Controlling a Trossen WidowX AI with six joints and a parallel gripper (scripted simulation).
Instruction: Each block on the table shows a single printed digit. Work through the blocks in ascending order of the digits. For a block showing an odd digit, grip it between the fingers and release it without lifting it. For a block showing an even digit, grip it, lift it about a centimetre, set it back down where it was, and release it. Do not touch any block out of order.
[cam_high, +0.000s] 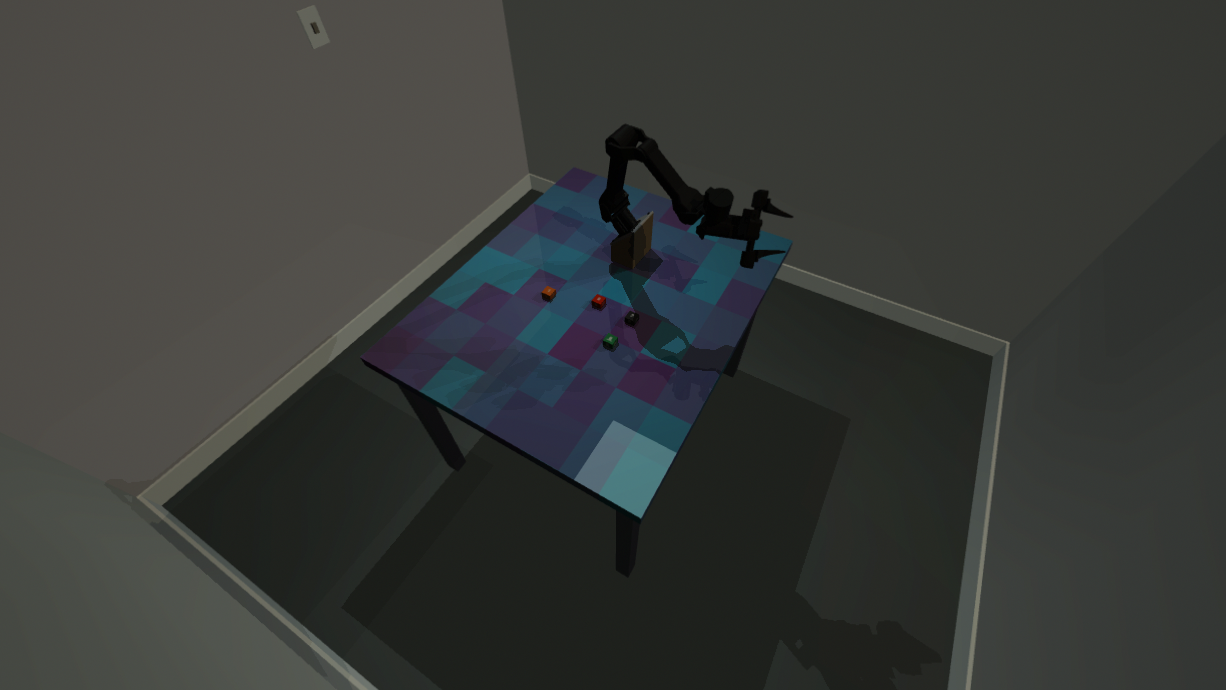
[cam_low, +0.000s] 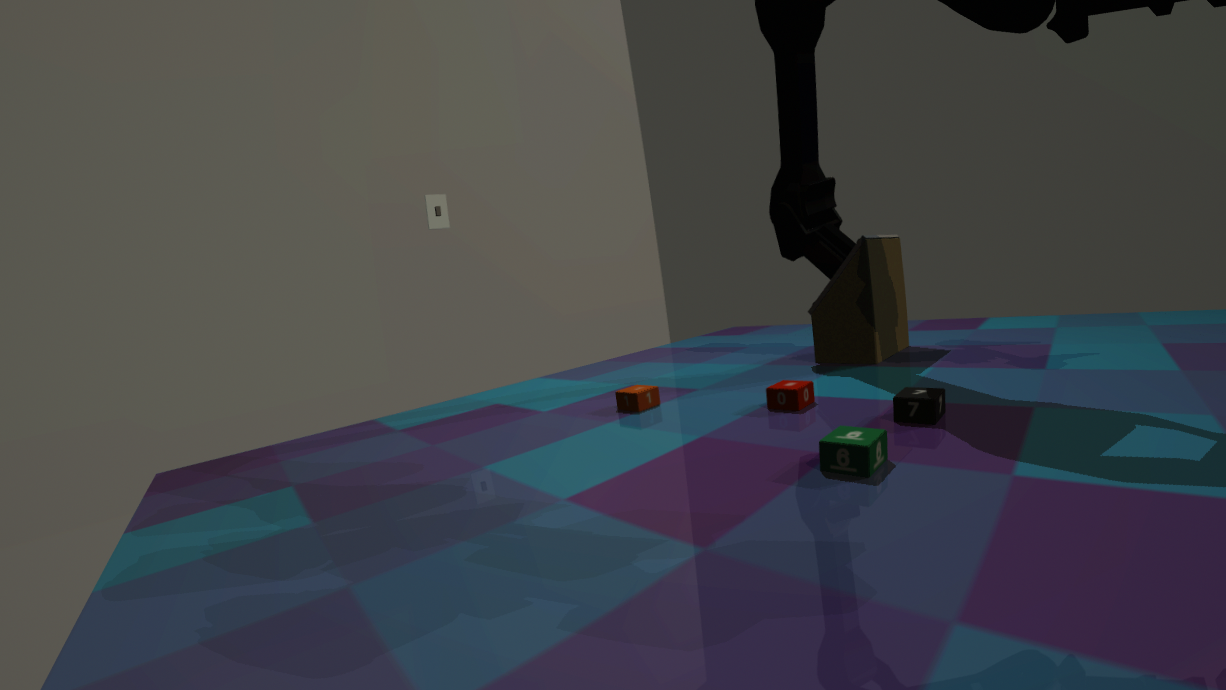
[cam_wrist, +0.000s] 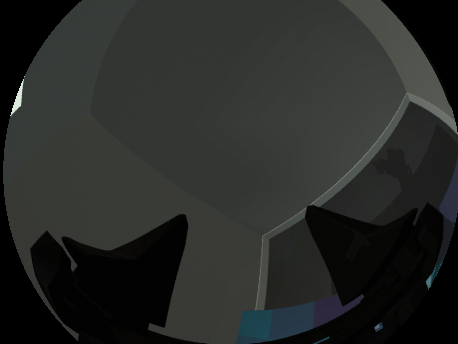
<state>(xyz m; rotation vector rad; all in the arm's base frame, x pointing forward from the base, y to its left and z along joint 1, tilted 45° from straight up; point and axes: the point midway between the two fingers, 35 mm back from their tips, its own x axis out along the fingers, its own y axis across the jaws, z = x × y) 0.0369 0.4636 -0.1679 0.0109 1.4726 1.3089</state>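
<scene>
Now: gripper tip 210 mm short of the red block, 440 mm to the left of it and 310 mm above it. From my gripper tip the other things lie so: green block: 310 mm ahead, 320 mm to the right, 310 mm below; then orange block: 260 mm ahead, 590 mm to the right, 310 mm below; then black block: 210 mm ahead, 320 mm to the right, 310 mm below.
</scene>
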